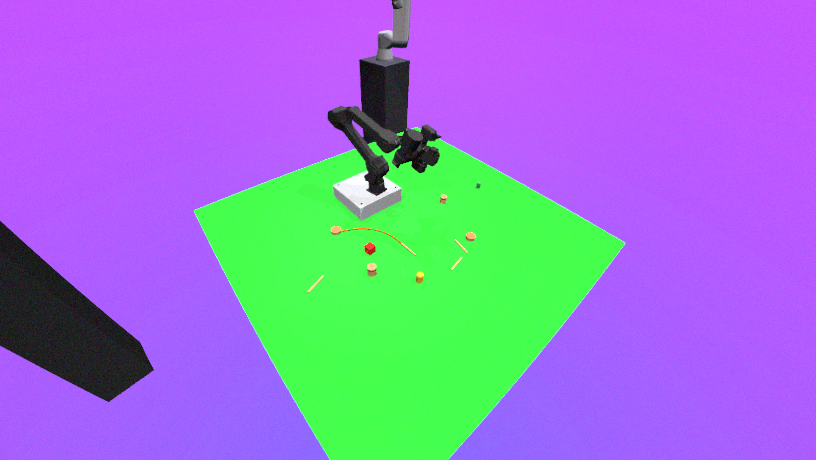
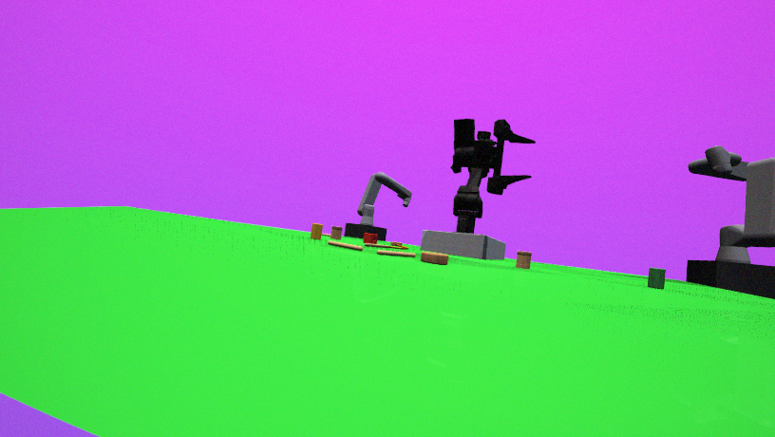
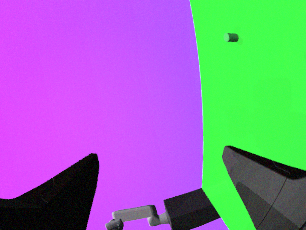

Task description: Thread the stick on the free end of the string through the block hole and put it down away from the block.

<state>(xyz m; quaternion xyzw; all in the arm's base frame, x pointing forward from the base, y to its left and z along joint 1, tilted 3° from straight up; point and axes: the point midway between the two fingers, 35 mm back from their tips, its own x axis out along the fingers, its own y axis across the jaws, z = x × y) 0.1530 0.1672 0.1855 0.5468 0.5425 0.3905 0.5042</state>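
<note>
Now: the red block 40 mm ahead of my gripper tip, 430 mm to the right of it and 240 mm below it. Round my gripper tip: dark green piece: 120 mm ahead, 210 mm to the left, 240 mm below; then round disc: 280 mm ahead, 110 mm to the right, 250 mm below; then thin wooden stick: 120 mm ahead, 320 mm to the right, 250 mm below.
</note>
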